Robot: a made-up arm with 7 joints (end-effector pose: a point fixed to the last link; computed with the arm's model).
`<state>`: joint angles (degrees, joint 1 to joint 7).
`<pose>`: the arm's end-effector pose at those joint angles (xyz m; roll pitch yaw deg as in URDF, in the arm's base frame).
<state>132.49 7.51 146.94 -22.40 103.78 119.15 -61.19</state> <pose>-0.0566 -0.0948 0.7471 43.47 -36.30 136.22</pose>
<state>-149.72 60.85 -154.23 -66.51 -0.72 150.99 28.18</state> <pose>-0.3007 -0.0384 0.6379 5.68 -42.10 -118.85</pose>
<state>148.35 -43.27 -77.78 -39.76 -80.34 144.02 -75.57</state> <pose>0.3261 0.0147 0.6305 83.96 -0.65 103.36</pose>
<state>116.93 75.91 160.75 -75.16 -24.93 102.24 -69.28</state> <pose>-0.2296 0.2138 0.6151 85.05 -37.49 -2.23</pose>
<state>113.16 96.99 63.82 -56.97 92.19 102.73 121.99</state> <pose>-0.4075 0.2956 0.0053 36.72 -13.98 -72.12</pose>
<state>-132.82 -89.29 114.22 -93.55 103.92 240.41 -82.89</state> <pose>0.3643 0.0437 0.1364 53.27 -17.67 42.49</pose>
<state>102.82 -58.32 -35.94 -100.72 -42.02 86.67 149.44</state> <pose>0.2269 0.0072 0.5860 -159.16 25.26 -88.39</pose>
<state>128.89 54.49 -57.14 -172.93 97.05 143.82 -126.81</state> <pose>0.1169 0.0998 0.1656 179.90 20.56 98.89</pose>
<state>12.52 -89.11 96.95 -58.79 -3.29 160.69 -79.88</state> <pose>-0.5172 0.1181 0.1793 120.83 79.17 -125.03</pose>
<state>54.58 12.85 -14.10 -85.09 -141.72 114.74 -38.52</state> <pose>0.2979 0.2963 0.4169 13.29 45.58 13.13</pose>
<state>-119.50 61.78 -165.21 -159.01 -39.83 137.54 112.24</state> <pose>-0.0369 0.1307 0.4213 -129.00 -36.87 -36.87</pose>
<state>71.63 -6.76 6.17 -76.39 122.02 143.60 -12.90</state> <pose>0.1033 0.2752 0.5727 -55.37 0.10 26.16</pose>
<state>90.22 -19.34 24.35 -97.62 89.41 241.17 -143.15</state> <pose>-0.0723 0.1348 0.5421 73.79 -40.49 152.99</pose>
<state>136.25 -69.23 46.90 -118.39 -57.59 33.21 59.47</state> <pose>-0.1104 -0.1693 0.4879 155.92 -77.72 57.69</pose>
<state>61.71 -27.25 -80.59 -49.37 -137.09 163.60 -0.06</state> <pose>0.1675 -0.2169 0.6107 49.24 -1.94 27.87</pose>
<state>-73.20 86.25 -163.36 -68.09 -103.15 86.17 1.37</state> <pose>0.0248 -0.3958 0.5484 -68.27 -66.17 -103.50</pose>
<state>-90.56 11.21 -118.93 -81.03 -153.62 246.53 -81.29</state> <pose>-0.2102 0.0444 0.5168 -144.04 21.02 59.34</pose>
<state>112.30 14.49 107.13 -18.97 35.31 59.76 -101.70</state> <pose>-0.1507 0.0170 0.7335 122.31 -9.87 -6.99</pose>
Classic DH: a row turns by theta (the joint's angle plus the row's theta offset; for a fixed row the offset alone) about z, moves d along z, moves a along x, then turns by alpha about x. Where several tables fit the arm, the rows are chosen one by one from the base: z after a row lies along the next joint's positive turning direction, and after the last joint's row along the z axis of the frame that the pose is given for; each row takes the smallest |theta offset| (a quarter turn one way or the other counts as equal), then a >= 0, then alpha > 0; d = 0 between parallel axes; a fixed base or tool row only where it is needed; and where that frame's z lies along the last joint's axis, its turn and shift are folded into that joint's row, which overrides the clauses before.
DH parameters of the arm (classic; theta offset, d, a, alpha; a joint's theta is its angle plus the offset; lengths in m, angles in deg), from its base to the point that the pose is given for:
joint 1: 0 0.2034 0 -90
joint 2: 0 0 0 90
joint 3: 0 0.2478 0.0706 90
joint 4: 0 0 -0.05 -90
joint 5: 0 0.2328 0 90
joint 6: 0 0 0.0692 90
joint 7: 0 0 0 0

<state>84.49 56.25 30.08 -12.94 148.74 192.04 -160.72</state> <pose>0.0103 0.4535 0.3522 -54.92 -71.79 -33.20</pose>
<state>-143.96 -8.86 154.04 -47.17 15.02 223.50 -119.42</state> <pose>0.1939 0.0512 0.6255 13.96 -1.89 80.15</pose>
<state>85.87 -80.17 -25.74 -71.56 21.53 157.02 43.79</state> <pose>0.1156 -0.3949 0.5182 -19.41 9.82 -32.67</pose>
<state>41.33 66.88 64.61 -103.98 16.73 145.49 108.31</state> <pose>0.0357 0.4549 0.1592 129.24 49.24 -64.65</pose>
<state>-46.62 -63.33 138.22 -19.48 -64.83 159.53 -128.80</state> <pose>-0.3394 0.3761 0.3446 -69.47 41.91 23.58</pose>
